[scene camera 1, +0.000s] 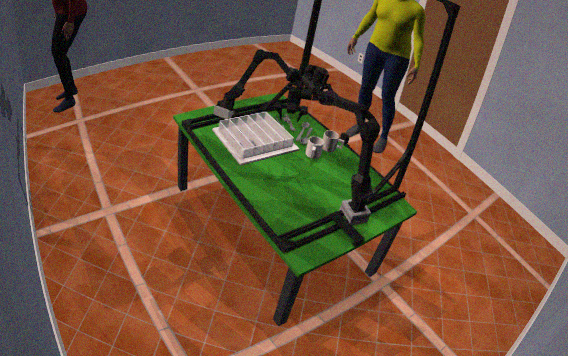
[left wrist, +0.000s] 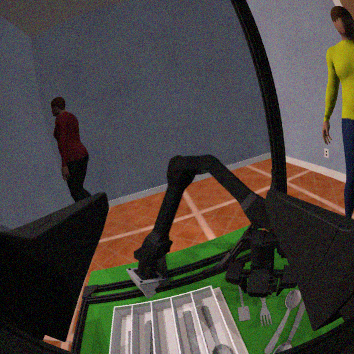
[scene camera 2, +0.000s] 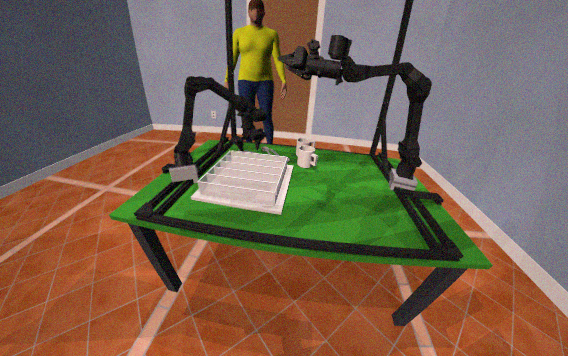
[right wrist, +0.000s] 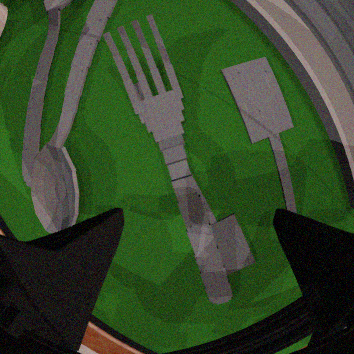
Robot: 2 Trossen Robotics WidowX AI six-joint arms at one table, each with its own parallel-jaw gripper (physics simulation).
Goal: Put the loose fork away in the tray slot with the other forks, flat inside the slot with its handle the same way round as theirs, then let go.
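Note:
The loose fork [right wrist: 162, 112] [left wrist: 265, 313] lies on the green table, tines toward the top left in the right wrist view. A small grey rectangular piece [right wrist: 235, 245] lies against its handle. My right gripper [right wrist: 201, 217] [scene camera 2: 249, 148] is open and empty above the fork, its fingertips on either side of the handle. My left gripper [left wrist: 188, 199] [scene camera 2: 281, 58] is open and empty, high above the table. The white tray [scene camera 1: 241, 161] [scene camera 2: 235, 206] has several long slots. Cutlery shows in some slots in the left wrist view, cut off below; I cannot tell which slot holds forks.
A spatula-like utensil [right wrist: 257, 100] [left wrist: 243, 313] lies beside the fork. A spoon [right wrist: 55, 192] and another utensil [right wrist: 37, 115] lie on its other side. Two mugs [scene camera 1: 314, 147] [scene camera 1: 331, 141] stand near the loose cutlery. Black rails run along the table edges.

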